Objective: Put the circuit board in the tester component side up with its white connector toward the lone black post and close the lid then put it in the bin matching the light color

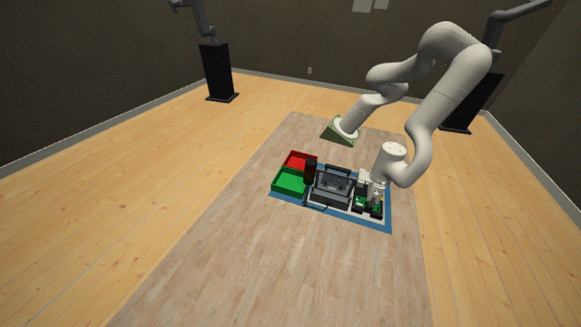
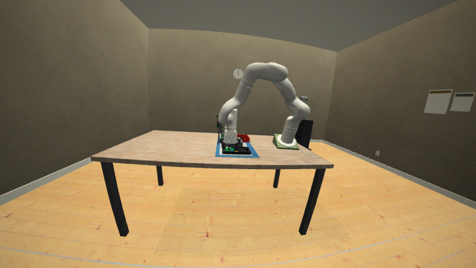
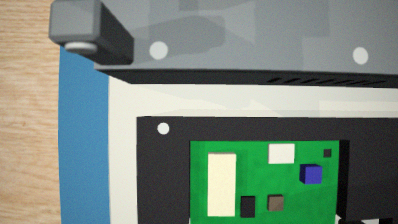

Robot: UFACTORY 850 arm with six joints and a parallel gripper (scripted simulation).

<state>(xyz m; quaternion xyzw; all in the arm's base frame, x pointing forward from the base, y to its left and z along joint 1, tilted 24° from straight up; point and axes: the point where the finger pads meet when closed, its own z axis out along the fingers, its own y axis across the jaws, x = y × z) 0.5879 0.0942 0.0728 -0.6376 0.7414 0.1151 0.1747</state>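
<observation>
Now: hand right at the green circuit board. Also, from my hand: small black part: 12 cm behind, 10 cm to the right, 6 cm above; green bin: 37 cm to the right, 4 cm behind, 1 cm below; tester lid: 18 cm to the right, 16 cm above, 6 cm ahead.
</observation>
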